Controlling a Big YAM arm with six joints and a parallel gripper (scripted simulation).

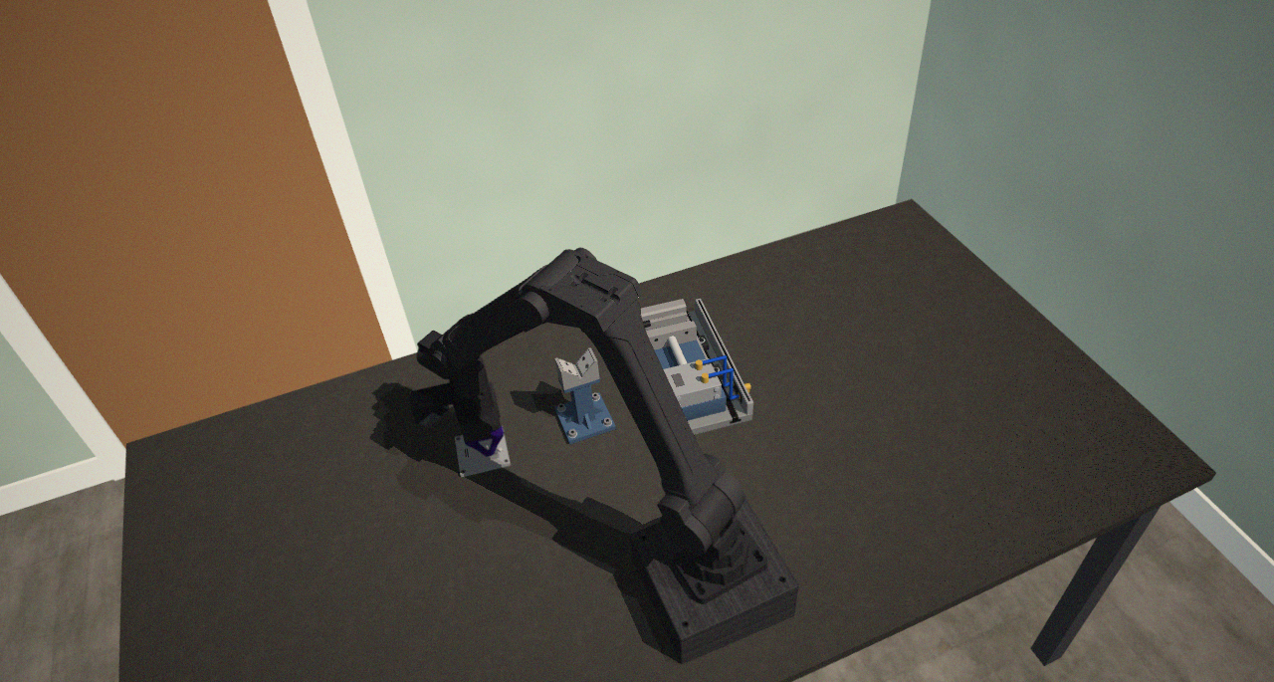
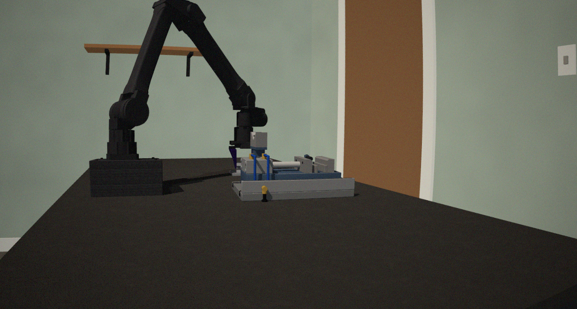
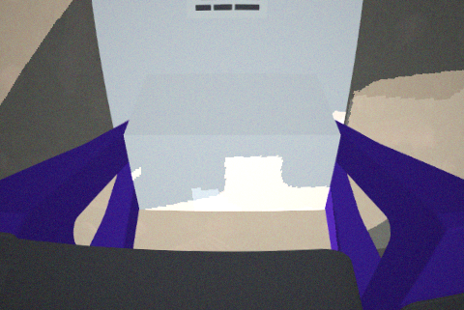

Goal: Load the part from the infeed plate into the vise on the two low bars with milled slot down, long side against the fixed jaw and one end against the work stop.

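Right now the part is 1 cm to the right of my hand. The rest, counted from my hand: grey infeed plate 1 cm to the left, 3 cm below.
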